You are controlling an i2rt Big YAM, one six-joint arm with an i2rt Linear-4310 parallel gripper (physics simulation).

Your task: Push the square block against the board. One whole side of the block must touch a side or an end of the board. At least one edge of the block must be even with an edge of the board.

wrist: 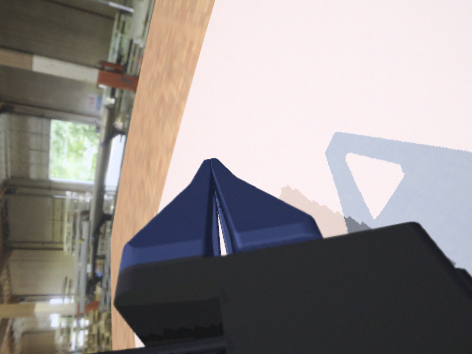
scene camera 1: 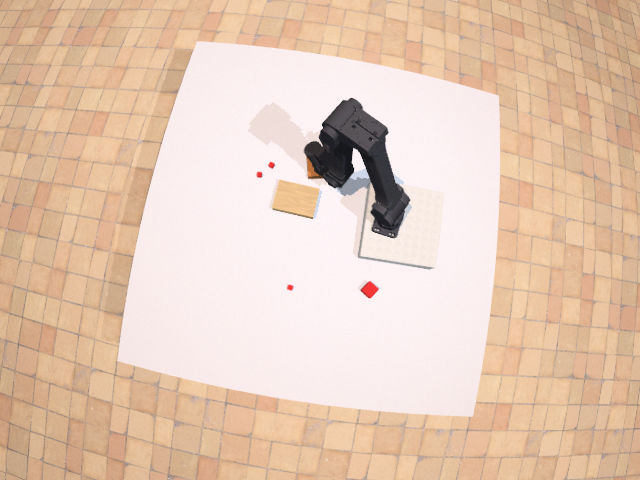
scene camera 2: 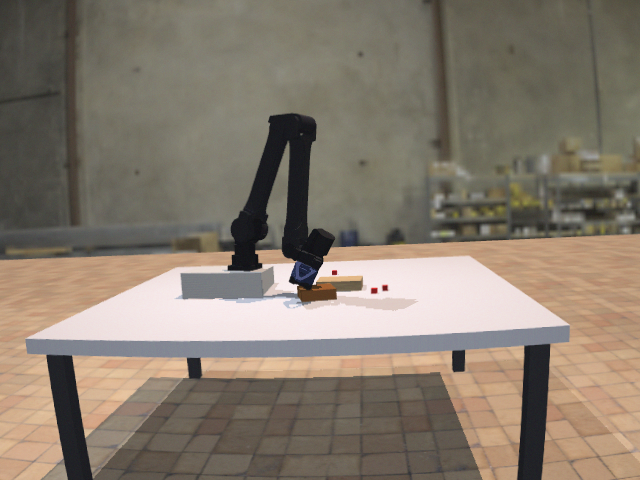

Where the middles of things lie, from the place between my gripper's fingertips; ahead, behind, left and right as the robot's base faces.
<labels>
Now: the light wooden board (scene camera 1: 292, 198) 6 cm ahead of my hand, 29 cm to the left of it and 6 cm below it.
</labels>
